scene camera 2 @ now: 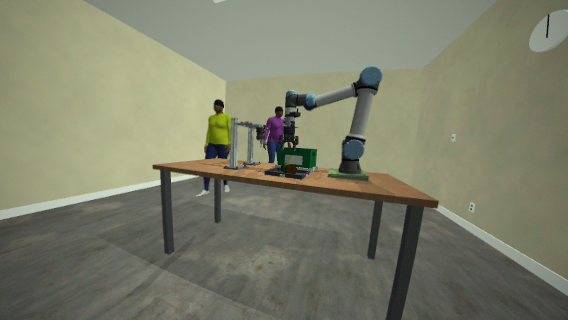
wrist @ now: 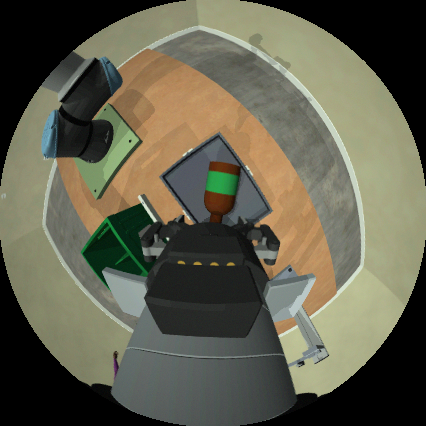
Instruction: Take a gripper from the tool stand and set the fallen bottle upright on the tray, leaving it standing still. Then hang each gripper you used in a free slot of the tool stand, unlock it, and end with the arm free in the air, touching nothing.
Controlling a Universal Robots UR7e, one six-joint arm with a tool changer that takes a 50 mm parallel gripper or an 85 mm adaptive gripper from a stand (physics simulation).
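Frame: origin at the arm's base, x ahead, y left, z up, level; centimetres.
Seen in the pictures: hand, tool point: [scene camera 2: 289,124]; arm's base, link origin: [scene camera 2: 349,172] [wrist: 97,140].
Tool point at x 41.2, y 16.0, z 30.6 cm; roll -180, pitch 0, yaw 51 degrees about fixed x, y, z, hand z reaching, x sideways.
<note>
Offsets run from my tool point to a thing's top centre. "spot": to the spot under its first point.
The brown bottle with a green band {dx -0.7, dy +3.0, dz -25.9 cm} [scene camera 2: 290,169] [wrist: 221,184] lies on its side on the dark grey tray {dx -1.6, dy +3.1, dz -31.2 cm} [scene camera 2: 274,172] [wrist: 187,180]. In the wrist view its neck points toward the gripper and is partly hidden by the gripper body. My gripper [scene camera 2: 289,147] [wrist: 213,220], with black jointed fingers, is on the arm and open. It hangs pointing down above the bottle's neck end, apart from it, with its fingers on either side of the neck in the wrist view. The tool stand [scene camera 2: 234,142] [wrist: 311,327] stands at the left in the scene view, with another dark gripper [scene camera 2: 260,132] hanging on it.
A green crate {dx +0.0, dy -25.2, dz -16.2 cm} [scene camera 2: 311,157] [wrist: 112,237] stands close beside the tray, with a white rail {spot: dx -10.0, dy -13.9, dz -31.7 cm} [wrist: 149,207] between them. The arm's green base plate [scene camera 2: 348,174] [wrist: 120,142] is on the tray's other side from the stand. Two people [scene camera 2: 219,129] [scene camera 2: 274,130] stand behind the table.
</note>
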